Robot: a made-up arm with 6 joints.
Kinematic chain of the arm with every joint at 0, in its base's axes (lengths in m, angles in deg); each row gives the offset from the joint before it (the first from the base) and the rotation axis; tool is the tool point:
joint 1: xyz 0 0 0.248 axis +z
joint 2: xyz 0 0 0 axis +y
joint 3: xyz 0 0 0.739 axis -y
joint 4: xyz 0 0 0 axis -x
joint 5: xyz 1.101 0 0 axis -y
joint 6: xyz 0 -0.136 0 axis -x
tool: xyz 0 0 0
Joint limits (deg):
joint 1: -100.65..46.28
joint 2: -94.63..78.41
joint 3: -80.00..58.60
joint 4: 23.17..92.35
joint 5: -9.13..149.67
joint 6: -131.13..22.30
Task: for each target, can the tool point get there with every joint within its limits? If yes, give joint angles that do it. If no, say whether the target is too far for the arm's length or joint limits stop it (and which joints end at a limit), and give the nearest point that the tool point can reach.
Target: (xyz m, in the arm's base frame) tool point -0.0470 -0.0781 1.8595
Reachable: yes | joints 2.77 -38.10 24.56 56.18 79.86 -75.68
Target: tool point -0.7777 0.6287 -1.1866
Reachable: no: joint limits stop it (at a limit: joint 1, joint 2, joint 4) | nearest point -0.1337 -0.0346 -0.4825 | short by 1.162 m
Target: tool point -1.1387 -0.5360 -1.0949
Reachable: no: joint limits stop it (at a limit: joint 1, joint 2, joint 4) | nearest point -0.2585 -0.6980 -0.7058 | short by 0.976 m
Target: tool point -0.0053 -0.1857 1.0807
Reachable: yes | joints -74.99 -75.96 -46.31 66.97 9.01 -64.41
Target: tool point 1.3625 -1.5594 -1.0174
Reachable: no: too far | nearest point 0.9798 -1.1214 -0.4068 | short by 0.843 m
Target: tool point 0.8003 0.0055 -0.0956
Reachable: yes | joints 4.29 26.59 -44.90 66.42 8.89 -79.74
